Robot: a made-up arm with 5 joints.
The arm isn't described. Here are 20 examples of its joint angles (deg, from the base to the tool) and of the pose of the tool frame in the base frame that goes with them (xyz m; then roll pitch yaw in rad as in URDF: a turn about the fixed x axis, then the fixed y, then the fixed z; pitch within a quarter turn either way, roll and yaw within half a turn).
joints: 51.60 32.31 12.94 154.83 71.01
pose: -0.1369 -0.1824 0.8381 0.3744 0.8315 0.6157
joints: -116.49 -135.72 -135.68 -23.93 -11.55
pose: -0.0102 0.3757 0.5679 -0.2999 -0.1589 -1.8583
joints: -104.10 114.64 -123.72 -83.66 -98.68
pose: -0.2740 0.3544 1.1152 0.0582 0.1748 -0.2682
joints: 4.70 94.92 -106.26 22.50 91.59
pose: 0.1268 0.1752 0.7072 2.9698 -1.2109 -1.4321
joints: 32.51 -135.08 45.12 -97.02 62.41
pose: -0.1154 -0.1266 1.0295 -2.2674 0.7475 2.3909
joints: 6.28 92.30 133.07 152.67 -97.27
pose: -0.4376 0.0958 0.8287 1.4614 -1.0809 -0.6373
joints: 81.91 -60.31 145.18 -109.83 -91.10
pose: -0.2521 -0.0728 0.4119 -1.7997 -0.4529 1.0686
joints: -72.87 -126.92 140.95 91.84 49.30
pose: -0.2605 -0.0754 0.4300 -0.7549 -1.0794 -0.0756
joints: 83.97 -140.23 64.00 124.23 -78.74
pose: -0.0105 0.2181 0.7940 3.0805 0.7681 -2.8856
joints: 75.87 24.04 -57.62 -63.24 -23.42
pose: 0.2435 -0.2443 0.6628 1.9858 -0.8255 2.2610
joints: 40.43 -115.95 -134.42 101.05 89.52
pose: 0.1156 -0.1371 0.6502 2.2497 0.2415 -2.5731
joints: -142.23 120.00 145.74 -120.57 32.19
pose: -0.1068 -0.1298 1.0076 -1.6860 0.3546 1.7111
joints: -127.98 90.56 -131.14 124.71 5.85
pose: -0.1750 0.4264 0.8308 -2.5629 -0.1725 -2.1714
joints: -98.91 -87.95 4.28 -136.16 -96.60
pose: 0.0024 0.3050 0.5966 1.9784 -0.9374 2.8974
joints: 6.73 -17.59 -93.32 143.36 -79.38
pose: 0.2336 0.3078 0.7057 -0.3449 -0.3497 -1.6348
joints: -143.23 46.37 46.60 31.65 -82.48
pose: -0.0625 -0.2677 0.8087 -0.8038 -0.2645 -2.9398
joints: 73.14 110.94 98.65 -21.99 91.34
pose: -0.0880 0.1925 1.0591 -0.5466 1.0791 2.8756
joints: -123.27 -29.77 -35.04 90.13 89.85
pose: -0.1751 0.1869 0.7878 0.0507 0.7103 2.9998
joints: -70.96 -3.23 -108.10 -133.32 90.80
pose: -0.5178 0.1980 0.7146 2.4454 0.7465 0.5775
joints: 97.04 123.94 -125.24 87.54 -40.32
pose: -0.3964 -0.2769 1.0795 2.0725 0.0649 0.3513
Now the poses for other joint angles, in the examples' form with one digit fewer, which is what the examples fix.
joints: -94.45 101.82 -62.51 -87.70 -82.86
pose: -0.456 0.390 0.976 -0.423 0.270 0.184
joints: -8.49 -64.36 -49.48 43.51 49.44
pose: -0.044 -0.120 0.900 -1.228 0.899 1.053
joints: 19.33 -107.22 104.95 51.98 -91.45
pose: -0.363 0.009 0.455 2.963 -0.356 -1.454
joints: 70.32 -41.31 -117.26 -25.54 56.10
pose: -0.115 -0.337 0.612 -0.716 -0.585 0.655
